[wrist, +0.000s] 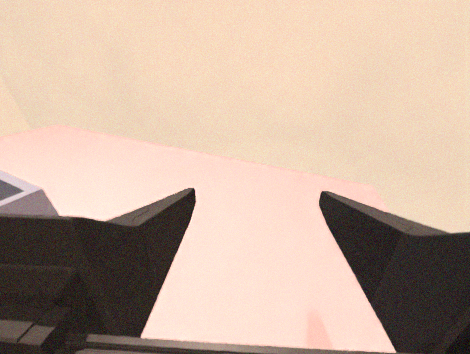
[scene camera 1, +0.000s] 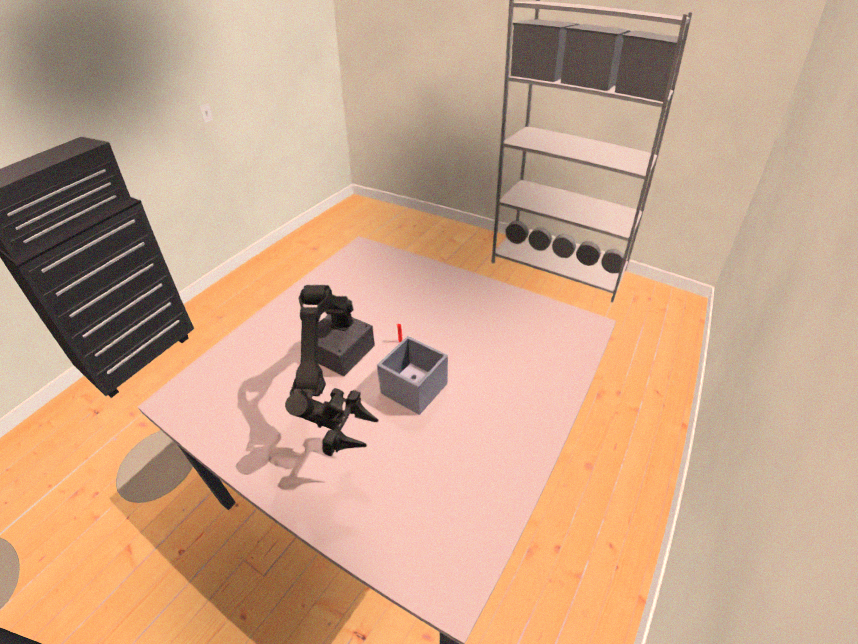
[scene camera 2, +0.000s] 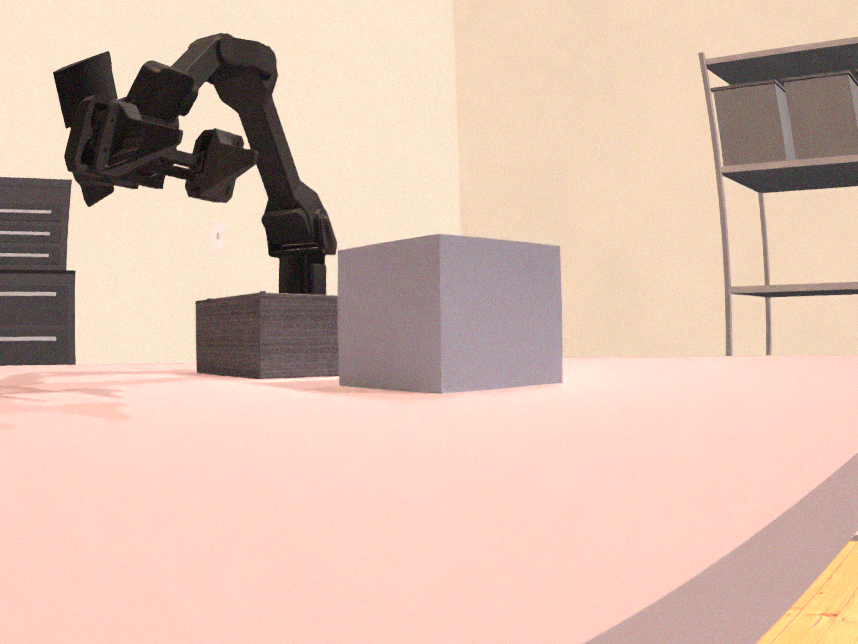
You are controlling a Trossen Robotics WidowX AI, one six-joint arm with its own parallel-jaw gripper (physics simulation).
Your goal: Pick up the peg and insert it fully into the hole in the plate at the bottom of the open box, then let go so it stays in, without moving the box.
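Frame: origin at the arm's base, x ahead, y left, z up, level; millimetres.
Seen in the pictures: gripper, fingertip midpoint: [wrist: 256, 196] [scene camera 1: 372, 433] [scene camera 2: 219, 147]; arm's base at its link origin: [scene camera 1: 342, 323] [scene camera 2: 301, 299].
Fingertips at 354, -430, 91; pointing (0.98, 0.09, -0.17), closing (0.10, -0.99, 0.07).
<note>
Pixels of each thing's top centre, then the offset from my fingertips to it, as dx, dy, dz. "spot": a spot on its surface instead. Level surfaces: height alone.
- red peg at its top centre: [scene camera 1: 399, 324] -170, +518, -110
- grey open box at its top centre: [scene camera 2: 448, 246] [scene camera 1: 412, 359] -31, +325, -52
- small dark hole at a spot on its surface: [scene camera 1: 413, 377] spot: -35, +333, -145
- pink table top at its surface level: dz -190
The red peg [scene camera 1: 399, 332] stands upright on the table behind the box in scene camera 1; it does not show in scene camera 2 or the wrist view. The grey open box [scene camera 1: 417, 387] [scene camera 2: 443, 315] [wrist: 37, 202] sits on the table. Its light bottom plate [scene camera 1: 407, 372] shows a small dark hole [scene camera 1: 413, 377] in scene camera 1. My gripper [scene camera 1: 372, 432] [wrist: 256, 196] is open and empty, raised above the table on the near side of the box, well away from the peg.
The arm's dark base block [scene camera 1: 344, 346] [scene camera 2: 298, 339] stands close beside the box. The pink table top [scene camera 1: 457, 485] [scene camera 2: 415, 499] carries them. A shelf rack [scene camera 1: 497, 173] and a dark drawer cabinet [scene camera 1: 103, 277] stand beyond the table.
</note>
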